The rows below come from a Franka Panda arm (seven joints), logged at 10 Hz.
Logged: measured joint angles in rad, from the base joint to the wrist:
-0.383 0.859 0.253 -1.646 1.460 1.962 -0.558
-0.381 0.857 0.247 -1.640 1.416 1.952 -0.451
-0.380 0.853 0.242 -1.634 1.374 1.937 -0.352
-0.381 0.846 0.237 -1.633 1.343 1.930 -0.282
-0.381 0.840 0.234 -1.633 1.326 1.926 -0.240
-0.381 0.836 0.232 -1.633 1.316 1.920 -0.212
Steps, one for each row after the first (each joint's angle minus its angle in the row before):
0.002 -0.002 -0.006 0.006 -0.044 -0.010 0.107
0.001 -0.004 -0.005 0.006 -0.042 -0.015 0.099
-0.001 -0.007 -0.005 0.001 -0.031 -0.007 0.070
0.000 -0.006 -0.003 0.000 -0.017 -0.004 0.042
0.000 -0.004 -0.002 0.000 -0.010 -0.006 0.028

